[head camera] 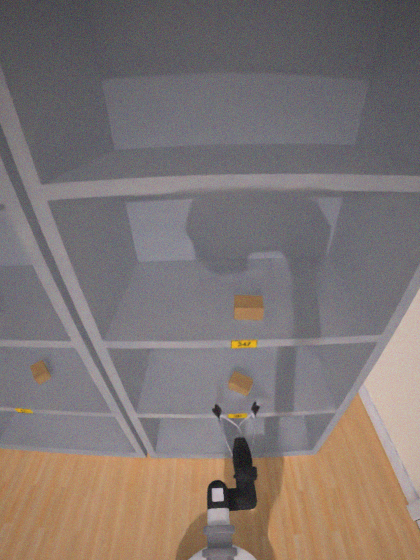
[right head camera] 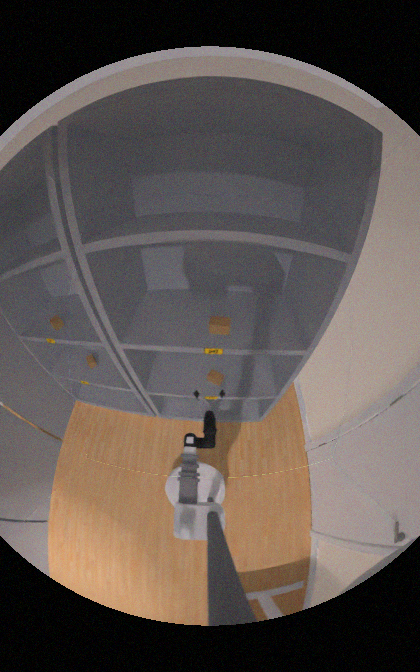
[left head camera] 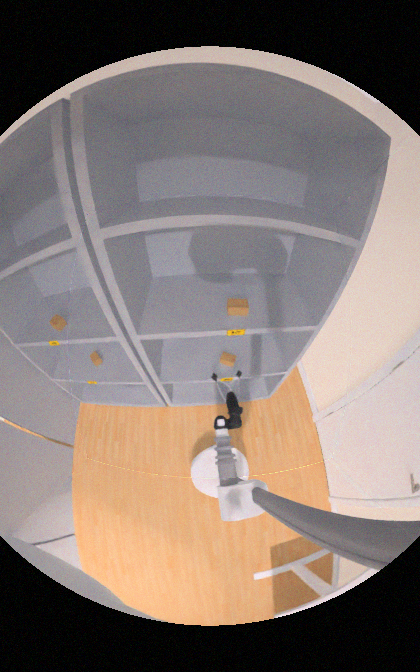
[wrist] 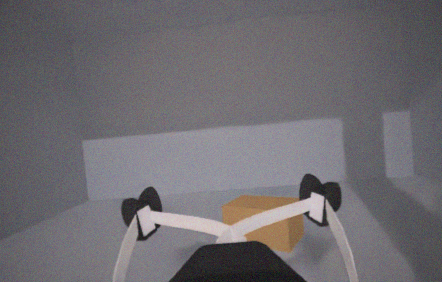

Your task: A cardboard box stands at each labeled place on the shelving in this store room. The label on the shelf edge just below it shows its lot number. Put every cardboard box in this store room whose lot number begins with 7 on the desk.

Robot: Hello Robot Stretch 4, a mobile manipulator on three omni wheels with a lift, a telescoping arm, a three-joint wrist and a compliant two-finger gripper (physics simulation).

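Places are measured from the robot's base along level axes (x left, y back, z up), in millimetres.
Pixels of known places: gripper, fingertip midpoint: (head camera: 235, 403) (wrist: 230, 197).
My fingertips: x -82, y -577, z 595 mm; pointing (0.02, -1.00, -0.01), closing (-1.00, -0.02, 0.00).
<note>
Ahead of a thing's pixels: the offset from my fingertips to its top centre. "spot": to the spot under its first point.
My gripper (head camera: 236, 410) (left head camera: 226, 375) (right head camera: 209, 394) (wrist: 230, 197) is open and empty, at the front of the lower shelf of the right unit. A cardboard box @(dx -38, dy -124, dz -39 mm) (head camera: 240, 383) (left head camera: 228, 359) (right head camera: 215, 377) (wrist: 282, 235) sits turned on that shelf, beyond the fingertips, right of centre in the wrist view. Its yellow label @(spot: dx -13, dy +1, dz -108 mm) (head camera: 237, 416) is too small to read. Another box @(dx -39, dy -113, dz +418 mm) (head camera: 248, 307) (left head camera: 237, 307) (right head camera: 219, 325) stands one shelf higher, above a label @(spot: dx -14, dy +1, dz +351 mm) (head camera: 244, 344) that seems to read 347. I cannot identify the desk.
The left unit holds a lower box @(dx +912, dy -201, dz -39 mm) (head camera: 40, 372) (left head camera: 96, 358) (right head camera: 91, 360) and a higher box (left head camera: 58, 322) (right head camera: 56, 322); their labels are unreadable. Double uprights (left head camera: 102, 280) part the units. A wall (left head camera: 370, 300) stands on the right. A white frame (left head camera: 292, 566) shows behind the base.
</note>
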